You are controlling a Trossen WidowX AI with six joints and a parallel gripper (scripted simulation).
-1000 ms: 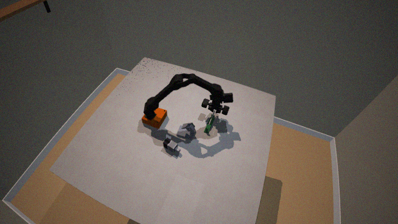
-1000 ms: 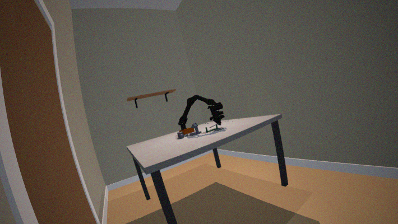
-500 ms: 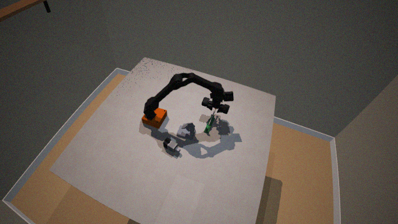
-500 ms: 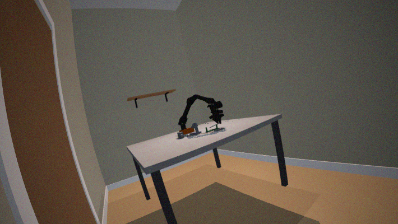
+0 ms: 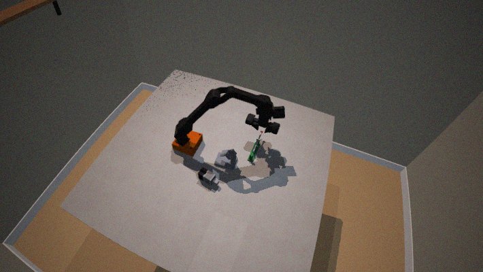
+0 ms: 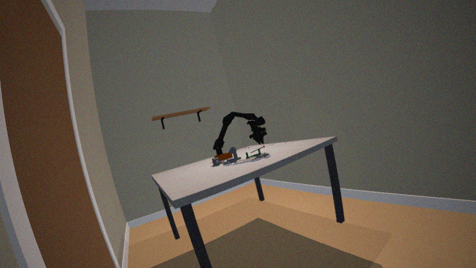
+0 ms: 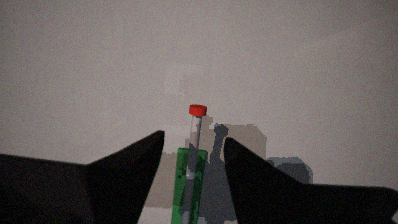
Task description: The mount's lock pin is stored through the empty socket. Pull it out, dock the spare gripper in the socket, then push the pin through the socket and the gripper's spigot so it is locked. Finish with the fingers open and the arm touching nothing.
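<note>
Right now the green pin rest is 100 mm to the right of my gripper tip, 50 mm below it and 20 mm ahead of it. From my gripper tip the other things lie so: spare gripper (400 mm to the right, 90 mm behind, 50 mm below); mount (240 mm to the right, 70 mm behind, 20 mm below).
</note>
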